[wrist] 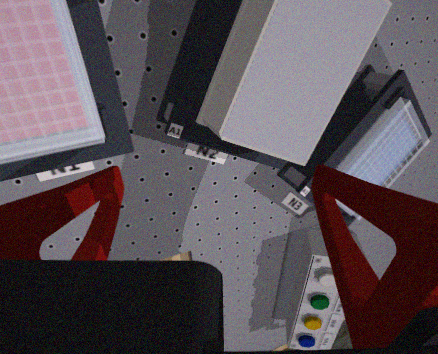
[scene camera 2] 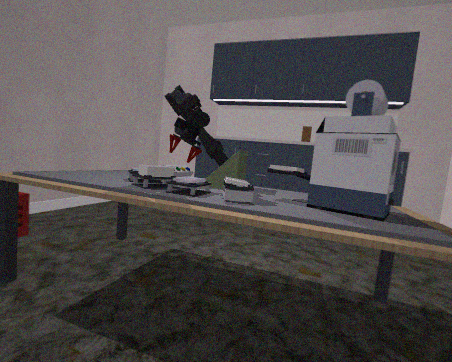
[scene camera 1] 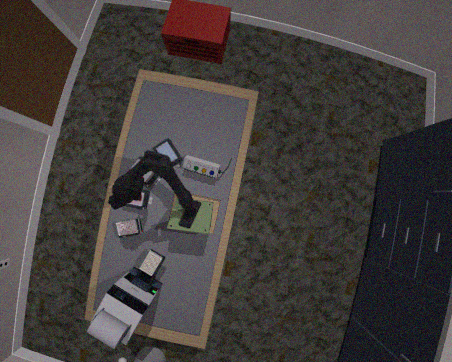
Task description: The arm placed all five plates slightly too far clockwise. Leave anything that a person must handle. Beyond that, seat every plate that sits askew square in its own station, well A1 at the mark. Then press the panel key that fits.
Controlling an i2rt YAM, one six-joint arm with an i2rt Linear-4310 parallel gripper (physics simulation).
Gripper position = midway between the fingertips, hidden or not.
Observation:
My gripper (wrist: 217, 176) is open and holds nothing. Also in view: a blue-topped plate (wrist: 395, 139). Also in view: a white button box (wrist: 308, 300).

